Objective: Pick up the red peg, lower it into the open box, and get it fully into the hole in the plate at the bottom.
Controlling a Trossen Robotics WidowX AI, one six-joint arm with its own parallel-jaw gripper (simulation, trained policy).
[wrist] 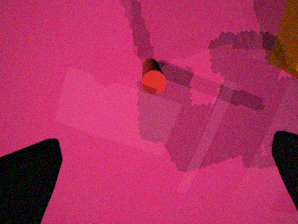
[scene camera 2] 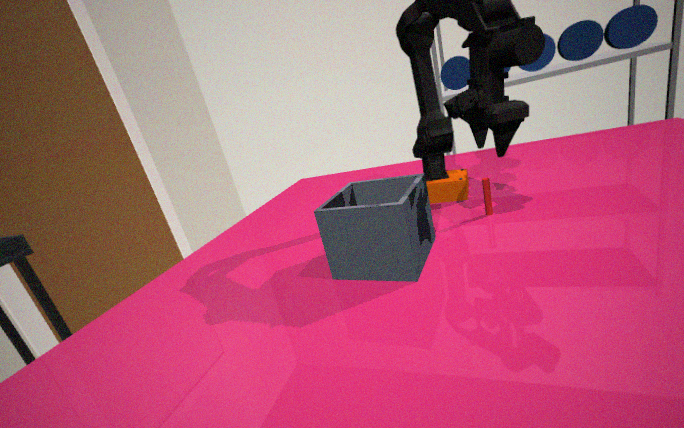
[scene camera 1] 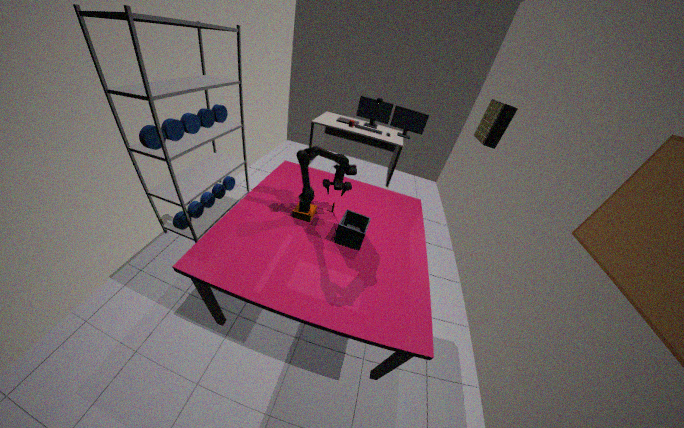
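Observation:
A grey box [scene camera 1: 345,235] is visible; in the wrist view the box is out of frame. The gripper [scene camera 2: 490,152] is visible too, and the wrist view [wrist: 169,148] likewise shows the gripper.

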